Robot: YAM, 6 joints.
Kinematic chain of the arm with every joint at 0, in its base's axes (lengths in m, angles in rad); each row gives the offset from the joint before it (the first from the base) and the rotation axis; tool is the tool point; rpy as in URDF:
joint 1: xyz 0 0 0.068 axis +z
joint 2: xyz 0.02 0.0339 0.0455 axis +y
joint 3: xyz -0.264 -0.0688 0 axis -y
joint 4: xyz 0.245 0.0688 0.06 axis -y
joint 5: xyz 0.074 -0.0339 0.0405 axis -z
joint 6: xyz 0.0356 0 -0.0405 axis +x
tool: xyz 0 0 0 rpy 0 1.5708 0
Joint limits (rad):
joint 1: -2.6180..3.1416
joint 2: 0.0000..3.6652
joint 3: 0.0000..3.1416
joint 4: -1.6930..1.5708
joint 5: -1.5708..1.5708
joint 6: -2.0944..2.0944
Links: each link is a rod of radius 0.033 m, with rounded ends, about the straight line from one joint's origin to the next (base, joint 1, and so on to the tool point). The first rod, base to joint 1, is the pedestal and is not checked.
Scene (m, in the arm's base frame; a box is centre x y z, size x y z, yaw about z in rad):
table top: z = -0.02
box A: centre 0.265 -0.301 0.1 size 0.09 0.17 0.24 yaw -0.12
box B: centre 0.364 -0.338 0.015 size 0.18 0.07 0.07 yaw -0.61
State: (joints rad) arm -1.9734 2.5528 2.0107 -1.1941 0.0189 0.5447
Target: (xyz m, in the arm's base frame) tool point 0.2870 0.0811 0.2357
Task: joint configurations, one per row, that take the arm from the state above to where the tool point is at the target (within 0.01 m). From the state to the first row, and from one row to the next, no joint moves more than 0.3 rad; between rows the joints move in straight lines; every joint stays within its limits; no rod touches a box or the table.
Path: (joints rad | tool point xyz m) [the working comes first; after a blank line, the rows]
Joints at the target: 0.2491 1.8667 1.4944 -1.6649 -0.2224 0.5447
Straight joint move there: touches box A.

1: -1.6802 2.3287 2.0930 -1.3188 -0.1117 0.3104 | -0.0458 -0.4532 0.1970
2: -1.3869 2.1047 2.1753 -1.4436 -0.2422 0.0762 | 0.0844 -0.4073 0.3114
3: -1.0937 1.8806 2.2576 -1.5683 -0.3728 -0.1581 | 0.1704 -0.3013 0.4114
4: -0.8005 1.6566 2.3399 -1.6930 -0.5033 -0.3923 | 0.1869 -0.1680 0.4887
5: -0.5381 1.7091 2.1285 -1.6860 -0.4331 -0.1581 | 0.2546 -0.1346 0.4281
6: -0.2757 1.7616 1.9172 -1.6789 -0.3629 0.0762 | 0.2997 -0.0717 0.3628
7: -0.0133 1.8141 1.7058 -1.6719 -0.2926 0.3104 | 0.3113 0.0061 0.2972
8: 0.2491 1.8667 1.4944 -1.6649 -0.2224 0.5447 | 0.2870 0.0811 0.2357

